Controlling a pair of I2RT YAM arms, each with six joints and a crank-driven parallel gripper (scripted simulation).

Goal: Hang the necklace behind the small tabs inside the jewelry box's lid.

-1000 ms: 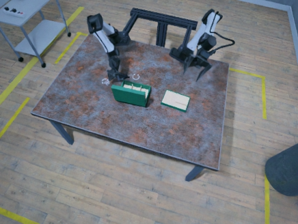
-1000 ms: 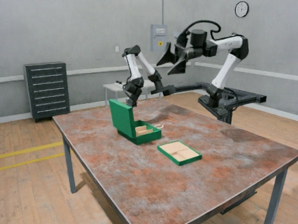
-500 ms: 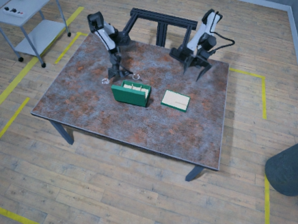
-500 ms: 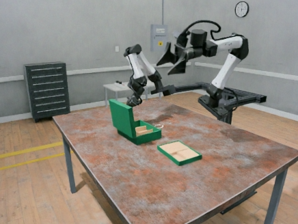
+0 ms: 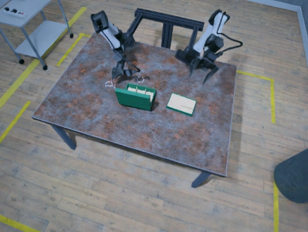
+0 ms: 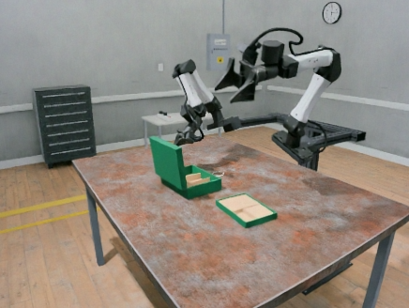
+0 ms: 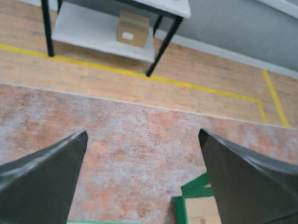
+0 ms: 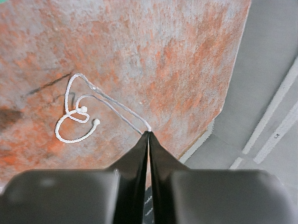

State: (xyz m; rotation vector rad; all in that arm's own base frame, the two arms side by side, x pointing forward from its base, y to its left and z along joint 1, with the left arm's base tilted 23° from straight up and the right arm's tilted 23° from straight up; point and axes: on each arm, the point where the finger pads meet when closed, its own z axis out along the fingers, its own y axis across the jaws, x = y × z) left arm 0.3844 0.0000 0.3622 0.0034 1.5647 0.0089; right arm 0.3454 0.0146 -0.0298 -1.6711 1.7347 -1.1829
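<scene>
The green jewelry box is 4 cm ahead of my right hand, 22 cm to the left of it and 1 cm below it. Round my right hand: shallow green tray: 3 cm behind, 57 cm to the left, 13 cm below.
</scene>
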